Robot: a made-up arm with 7 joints.
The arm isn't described. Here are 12 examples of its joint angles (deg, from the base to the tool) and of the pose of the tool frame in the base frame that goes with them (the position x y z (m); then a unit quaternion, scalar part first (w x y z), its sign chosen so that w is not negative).
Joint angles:
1: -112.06 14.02 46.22 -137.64 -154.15 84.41 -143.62
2: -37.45 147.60 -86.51 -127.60 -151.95 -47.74 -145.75
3: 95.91 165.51 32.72 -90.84 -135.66 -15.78 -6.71
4: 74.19 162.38 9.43 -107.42 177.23 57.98 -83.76
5: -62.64 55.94 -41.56 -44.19 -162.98 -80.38 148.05
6: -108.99 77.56 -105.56 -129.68 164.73 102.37 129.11
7: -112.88 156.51 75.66 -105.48 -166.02 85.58 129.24
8: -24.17 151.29 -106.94 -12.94 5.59 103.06 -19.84
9: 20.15 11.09 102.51 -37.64 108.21 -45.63 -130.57
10: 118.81 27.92 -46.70 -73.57 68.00 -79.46 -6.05
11: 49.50 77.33 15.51 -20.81 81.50 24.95 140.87
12: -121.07 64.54 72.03 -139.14 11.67 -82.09 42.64
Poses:
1: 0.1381 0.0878 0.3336 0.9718 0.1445 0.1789 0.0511
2: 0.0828 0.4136 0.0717 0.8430 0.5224 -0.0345 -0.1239
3: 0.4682 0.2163 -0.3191 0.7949 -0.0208 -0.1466 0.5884
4: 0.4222 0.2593 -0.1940 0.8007 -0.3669 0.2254 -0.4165
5: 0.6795 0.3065 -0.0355 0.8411 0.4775 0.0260 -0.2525
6: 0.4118 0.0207 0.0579 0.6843 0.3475 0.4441 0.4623
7: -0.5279 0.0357 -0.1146 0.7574 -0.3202 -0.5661 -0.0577
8: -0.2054 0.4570 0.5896 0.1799 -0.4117 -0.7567 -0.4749
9: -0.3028 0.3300 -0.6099 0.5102 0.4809 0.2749 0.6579
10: -0.6422 -0.1944 0.0062 0.8573 0.3509 -0.0915 0.3655
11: -0.2089 0.7370 -0.0968 0.2339 -0.0632 0.4812 -0.8425
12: -0.0925 0.3085 0.1675 0.8907 -0.3881 0.0551 0.2303
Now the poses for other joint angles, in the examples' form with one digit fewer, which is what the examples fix.
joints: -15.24 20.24 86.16 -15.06 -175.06 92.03 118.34
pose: 0.208 0.346 -0.660 0.401 0.835 -0.312 0.210
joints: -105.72 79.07 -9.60 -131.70 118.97 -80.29 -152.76
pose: 0.077 0.046 0.395 0.236 -0.390 0.804 -0.382
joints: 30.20 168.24 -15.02 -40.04 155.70 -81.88 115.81
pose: 0.485 0.271 0.509 0.158 -0.633 -0.741 -0.161
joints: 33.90 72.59 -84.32 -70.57 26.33 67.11 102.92
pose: -0.324 0.422 -0.425 0.699 0.608 0.296 0.232
